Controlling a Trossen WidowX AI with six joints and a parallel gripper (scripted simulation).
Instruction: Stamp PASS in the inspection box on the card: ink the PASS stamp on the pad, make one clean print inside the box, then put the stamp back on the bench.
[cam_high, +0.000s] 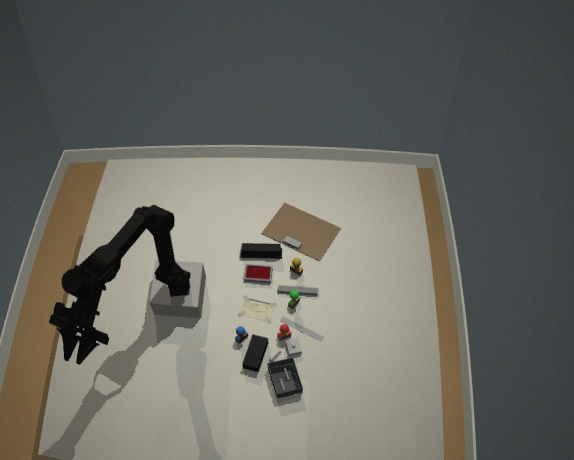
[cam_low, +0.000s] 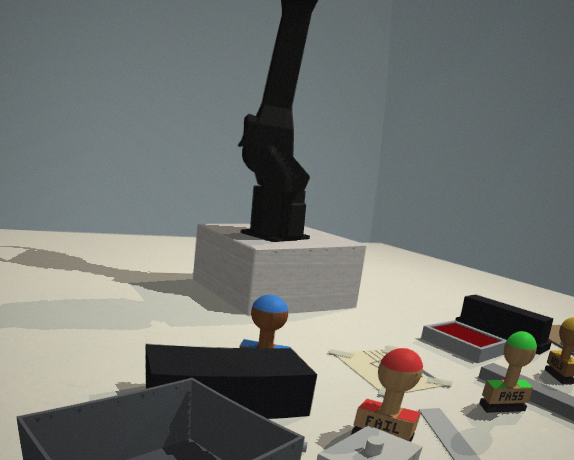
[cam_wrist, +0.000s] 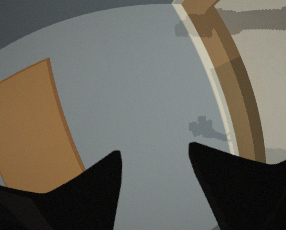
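Now: gripper tip 600 mm short of the pass stamp, 430 mm above it and 350 mm to the right of it. Round my gripper tip: blue stamp (430 mm below, 420 mm ahead, 250 mm to the left); dark tray (530 mm ahead, 440 mm below, 80 mm to the left); red fail stamp (550 mm ahead, 430 mm below, 230 mm to the left).
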